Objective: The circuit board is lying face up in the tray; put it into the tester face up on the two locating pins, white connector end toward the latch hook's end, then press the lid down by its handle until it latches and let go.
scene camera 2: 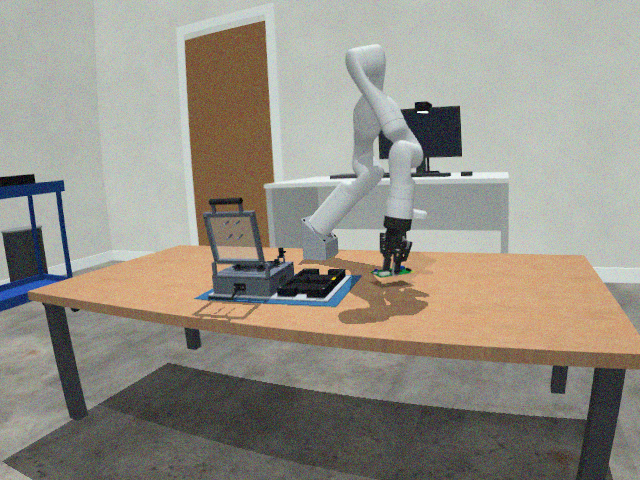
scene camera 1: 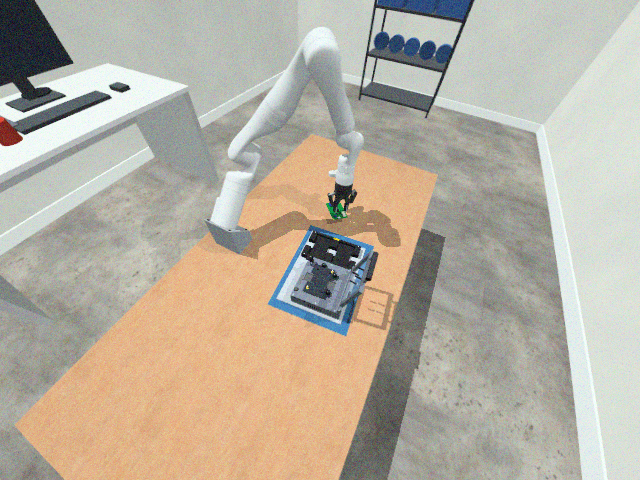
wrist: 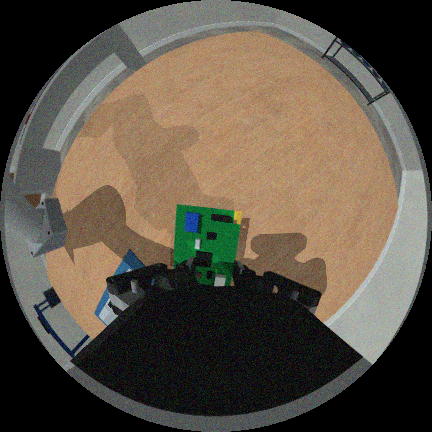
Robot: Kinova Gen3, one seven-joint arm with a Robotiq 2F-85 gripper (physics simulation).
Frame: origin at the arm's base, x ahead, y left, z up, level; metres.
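Seen in the pictures: gripper, between the fingertips: [scene camera 2: 390, 273] [scene camera 1: 340, 211] [wrist: 214, 266]; arm's base, origin of its link: [scene camera 2: 319, 226] [scene camera 1: 224, 224] [wrist: 33, 226].
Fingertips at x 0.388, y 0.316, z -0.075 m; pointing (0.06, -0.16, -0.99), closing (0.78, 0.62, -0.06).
Note:
Pixels of each thing's top centre, then the offset from my fingertips to it. "pt": a spot on its surface instead. Level surfaces: height alone.
- green circuit board, centre of its top: [wrist: 202, 258] [scene camera 2: 391, 268] [scene camera 1: 336, 208] 0.019 m back, 0.002 m left, 0.009 m up
- black tray, a spot on its surface: [scene camera 2: 310, 284] pt 0.062 m ahead, 0.214 m right, 0.019 m down
- black handle, centre of its top: [scene camera 2: 225, 198] [scene camera 1: 372, 264] 0.186 m ahead, 0.388 m right, 0.239 m up
- small black upright part, a spot on its surface: [scene camera 2: 281, 253] pt 0.016 m back, 0.325 m right, 0.052 m up
- blue-bordered mat, height of its surface: 0.035 m down
- wooden table, height of its surface: 0.037 m down
My gripper [scene camera 1: 341, 208] [scene camera 2: 392, 270] [wrist: 214, 266] is shut on the green circuit board [scene camera 1: 334, 210] [scene camera 2: 406, 271] [wrist: 220, 245] and holds it face up and roughly level, a little above the table, beyond the tray. In the wrist view the fingers grip its two side edges; its white connector [wrist: 220, 280] is at the palm side, the blue part at the far end. The black tray [scene camera 1: 333, 250] [scene camera 2: 310, 284] holds no board. The grey tester [scene camera 1: 315, 297] [scene camera 2: 227, 284] stands beside it, its lid [scene camera 2: 235, 238] raised, with a black handle [scene camera 1: 372, 266] [scene camera 2: 225, 200]. A small black upright part [scene camera 2: 281, 253], perhaps the latch hook, rises from it.
Tester and tray stand on a blue-bordered mat [scene camera 1: 274, 302] [scene camera 2: 341, 298] on the wooden table [scene camera 1: 222, 351] [scene camera 2: 465, 310]. The arm's grey base [scene camera 1: 230, 237] [scene camera 2: 320, 246] stands at the table's edge. The raised lid is on the tester's side away from the arm base.

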